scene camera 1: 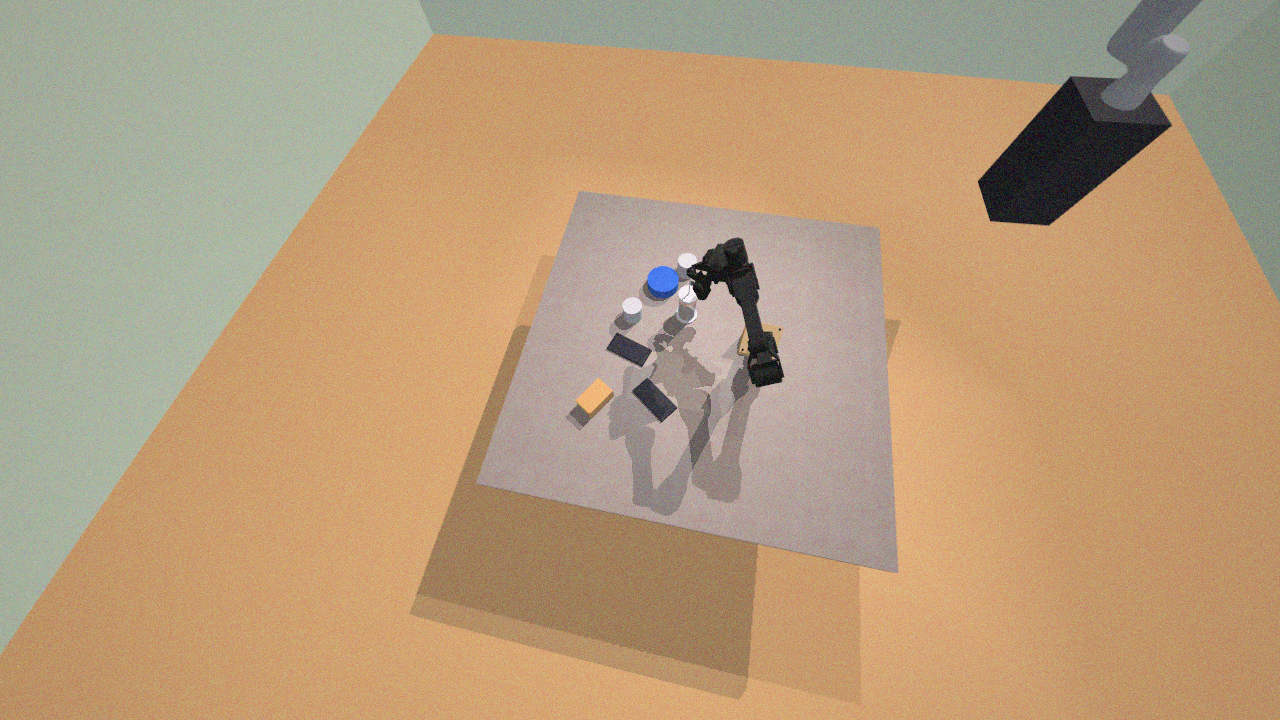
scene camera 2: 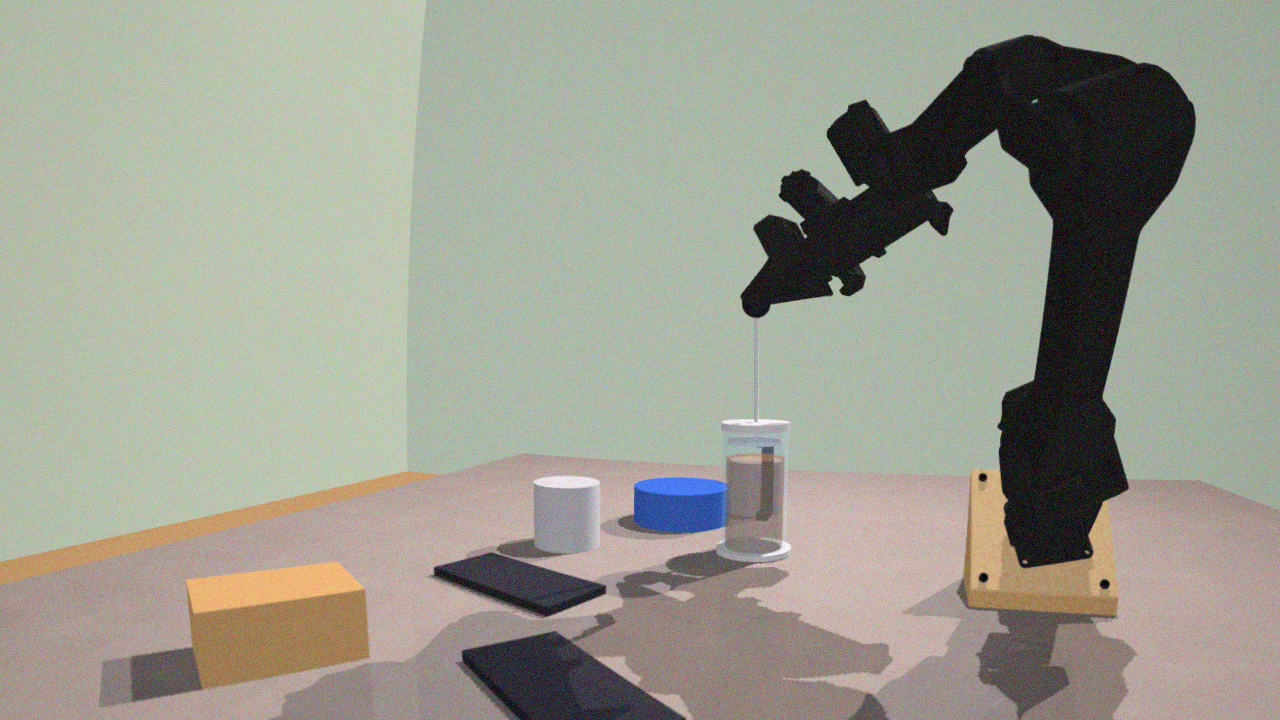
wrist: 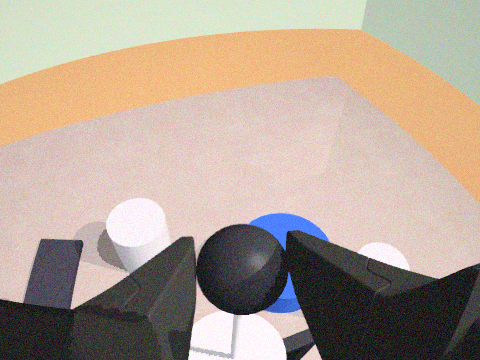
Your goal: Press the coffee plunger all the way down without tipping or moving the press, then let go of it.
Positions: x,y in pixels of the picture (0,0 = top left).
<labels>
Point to an orange block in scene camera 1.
598,394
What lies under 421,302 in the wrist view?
My gripper.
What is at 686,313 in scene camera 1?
A coffee press.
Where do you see a blue disc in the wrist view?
At 278,224
</labels>
